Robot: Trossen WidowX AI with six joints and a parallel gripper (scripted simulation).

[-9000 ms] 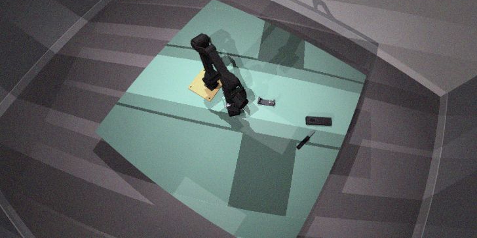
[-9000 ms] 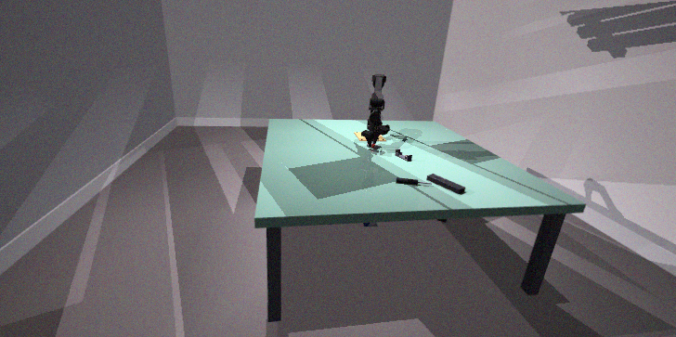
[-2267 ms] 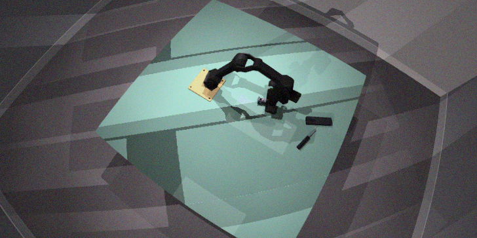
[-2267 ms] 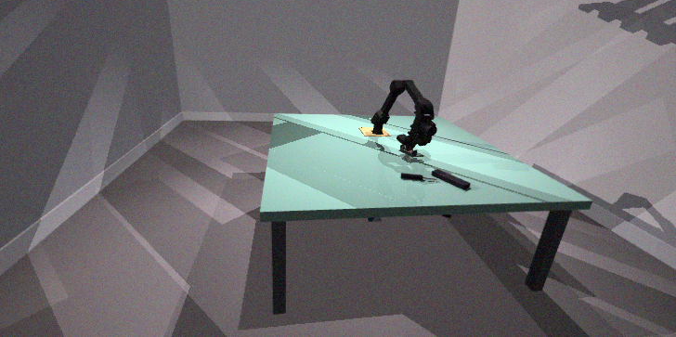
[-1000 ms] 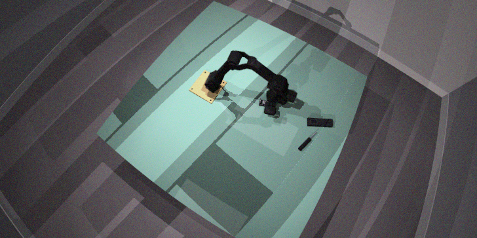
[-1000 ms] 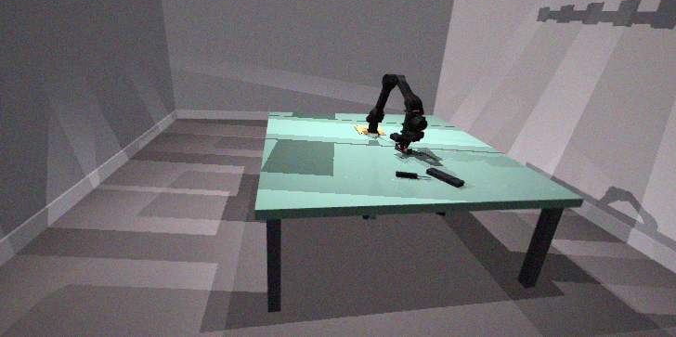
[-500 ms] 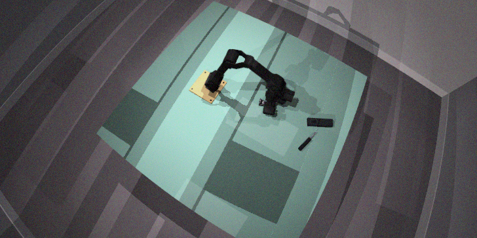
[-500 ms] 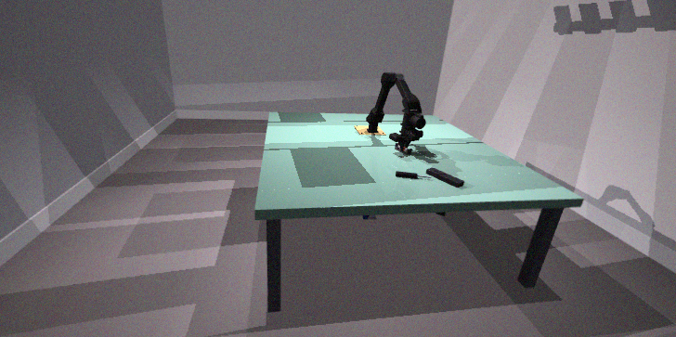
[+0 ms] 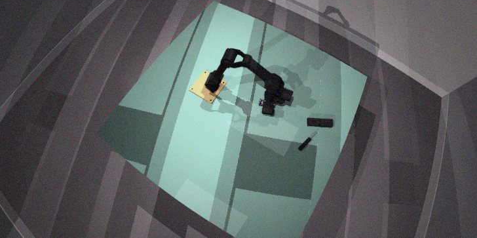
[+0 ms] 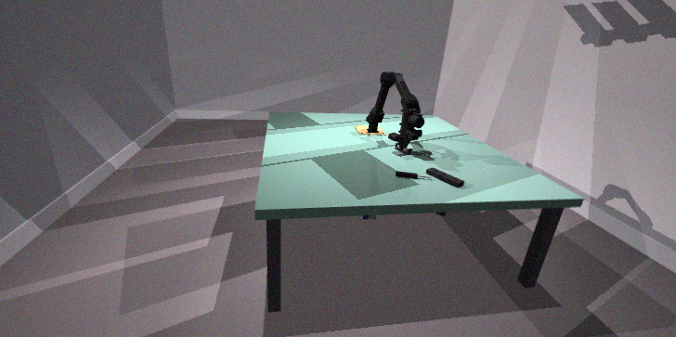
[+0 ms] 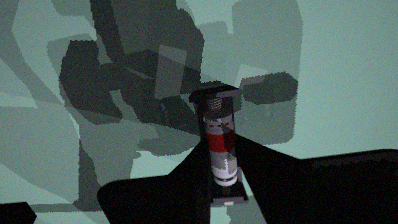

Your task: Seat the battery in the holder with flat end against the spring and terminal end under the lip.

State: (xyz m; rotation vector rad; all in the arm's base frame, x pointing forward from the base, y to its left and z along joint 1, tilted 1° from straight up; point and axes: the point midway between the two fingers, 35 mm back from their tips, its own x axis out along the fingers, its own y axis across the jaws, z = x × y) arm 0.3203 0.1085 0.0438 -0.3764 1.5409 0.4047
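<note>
Right now my gripper tip is 1 cm below the battery. The rest, counted from my gripper tip: black bar: 32 cm ahead, 10 cm to the left, 1 cm above; screwdriver: 32 cm ahead, 3 cm to the right.
</note>
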